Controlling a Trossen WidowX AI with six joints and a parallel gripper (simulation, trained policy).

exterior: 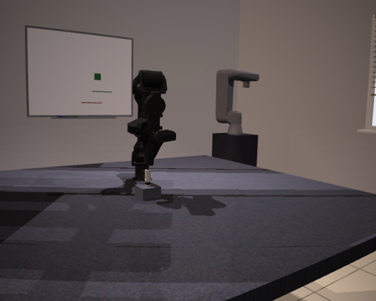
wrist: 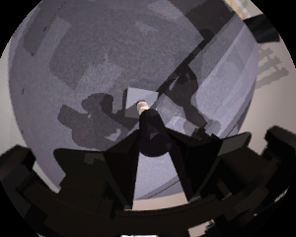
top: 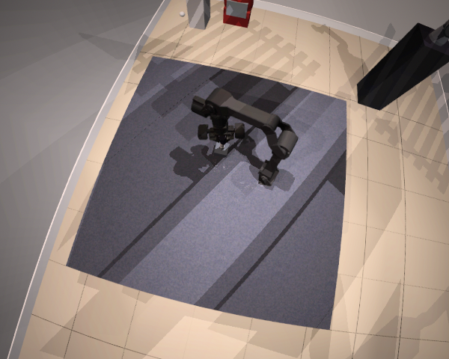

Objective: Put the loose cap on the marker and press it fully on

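Now: the grey holder block 10 mm to the right of my gripper tip and 120 mm below it. From my gripper tip the other things lie so: dark cylindrical cap (10 mm to the right, 10 mm above).
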